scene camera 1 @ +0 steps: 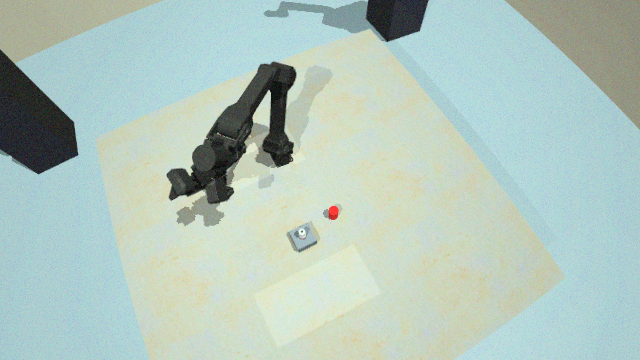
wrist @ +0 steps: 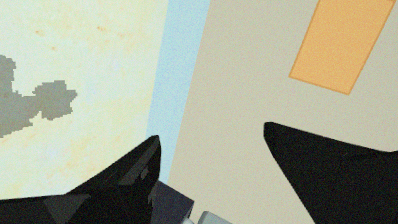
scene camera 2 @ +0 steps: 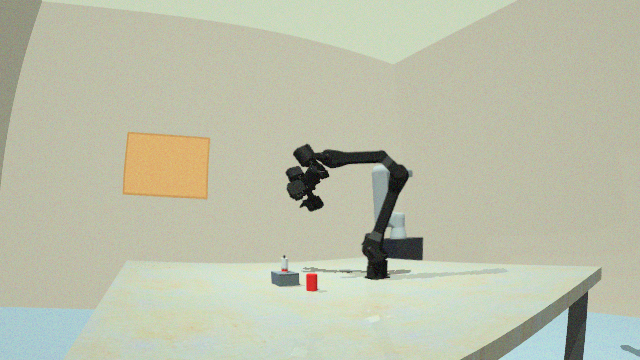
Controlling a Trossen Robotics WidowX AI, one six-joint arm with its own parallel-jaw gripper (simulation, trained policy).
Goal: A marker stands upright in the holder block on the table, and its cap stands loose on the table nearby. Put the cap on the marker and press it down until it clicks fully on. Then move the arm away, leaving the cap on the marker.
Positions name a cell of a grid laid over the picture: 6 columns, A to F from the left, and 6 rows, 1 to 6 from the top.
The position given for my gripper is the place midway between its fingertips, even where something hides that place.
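Note:
What I see is my gripper (scene camera 1: B4). The wrist view shows me the gripper (wrist: D4) too, and I find it (scene camera 2: C4) there in scene camera 2 as well.

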